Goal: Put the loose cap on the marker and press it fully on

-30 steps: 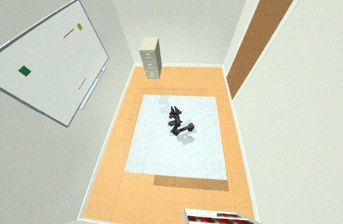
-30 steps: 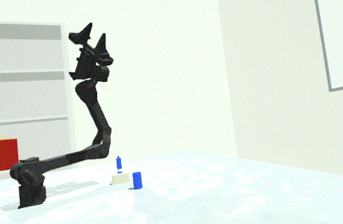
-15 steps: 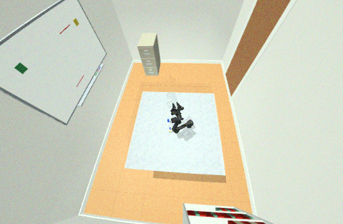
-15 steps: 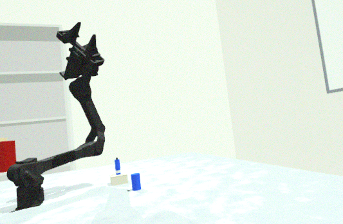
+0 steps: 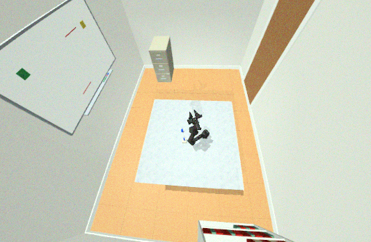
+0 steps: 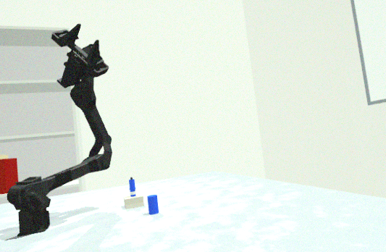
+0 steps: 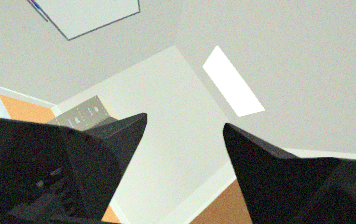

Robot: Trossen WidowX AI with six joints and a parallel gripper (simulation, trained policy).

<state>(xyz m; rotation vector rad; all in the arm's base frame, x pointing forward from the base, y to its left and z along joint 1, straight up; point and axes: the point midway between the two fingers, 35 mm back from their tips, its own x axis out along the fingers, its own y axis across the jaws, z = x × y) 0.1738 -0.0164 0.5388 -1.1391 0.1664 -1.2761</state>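
My gripper tip is 530 mm above the blue cap, 140 mm short of it and 20 mm to the left of it. From my gripper tip the other things lie so: cream holder block: 540 mm below, 130 mm to the left, 100 mm ahead.
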